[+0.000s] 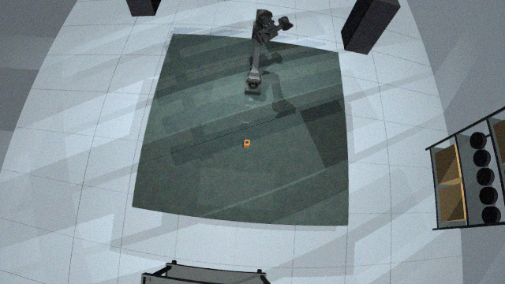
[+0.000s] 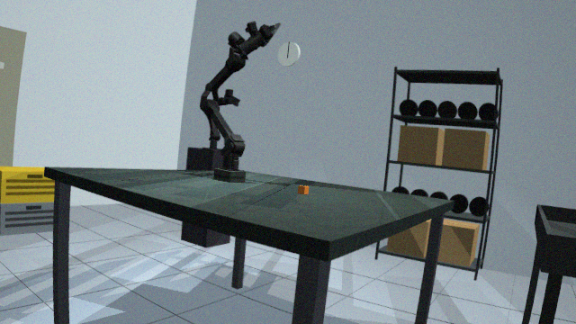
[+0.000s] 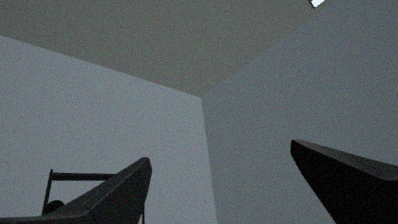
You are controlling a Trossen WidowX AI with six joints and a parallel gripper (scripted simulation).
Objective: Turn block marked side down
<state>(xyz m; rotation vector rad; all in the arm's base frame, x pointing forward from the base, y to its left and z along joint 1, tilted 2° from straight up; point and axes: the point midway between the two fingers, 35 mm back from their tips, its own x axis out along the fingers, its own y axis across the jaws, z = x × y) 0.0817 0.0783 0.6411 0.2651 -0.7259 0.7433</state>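
Now: gripper tip 260 mm short of the block, 100 mm to the left of it and 690 mm above it.
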